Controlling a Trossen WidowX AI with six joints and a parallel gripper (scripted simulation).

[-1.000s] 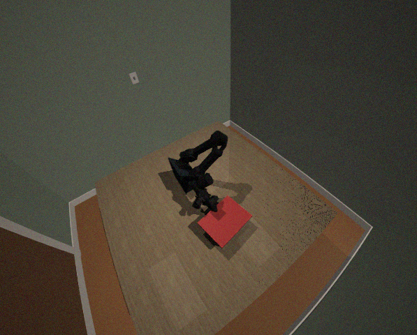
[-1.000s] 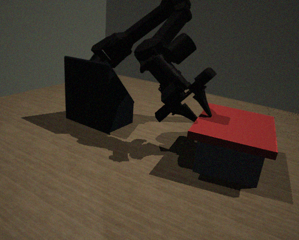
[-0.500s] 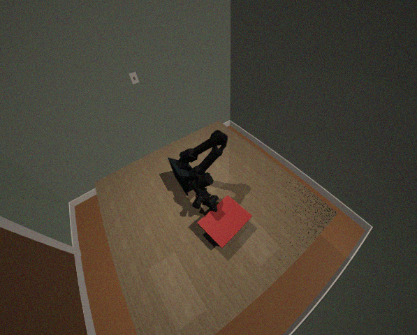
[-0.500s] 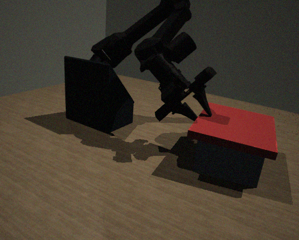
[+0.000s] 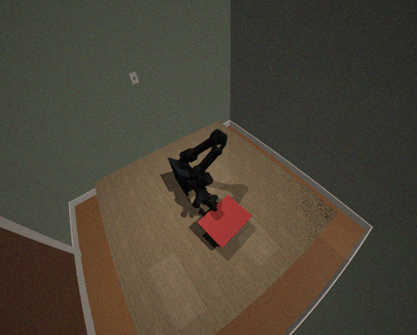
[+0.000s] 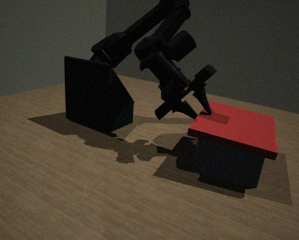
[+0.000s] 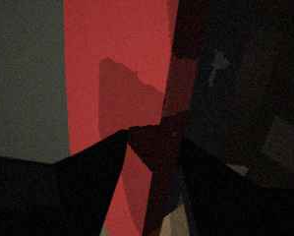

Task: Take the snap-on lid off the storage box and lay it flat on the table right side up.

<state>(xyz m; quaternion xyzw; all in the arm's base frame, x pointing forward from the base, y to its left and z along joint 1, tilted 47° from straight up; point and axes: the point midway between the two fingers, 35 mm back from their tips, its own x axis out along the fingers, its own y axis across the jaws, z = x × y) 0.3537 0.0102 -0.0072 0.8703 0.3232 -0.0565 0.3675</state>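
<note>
Right now the red lid is 80 mm ahead of my gripper tip and 10 mm to the left of it. The rest, counted from my gripper tip: storage box 80 mm ahead, 50 mm below, 10 mm to the left.
</note>
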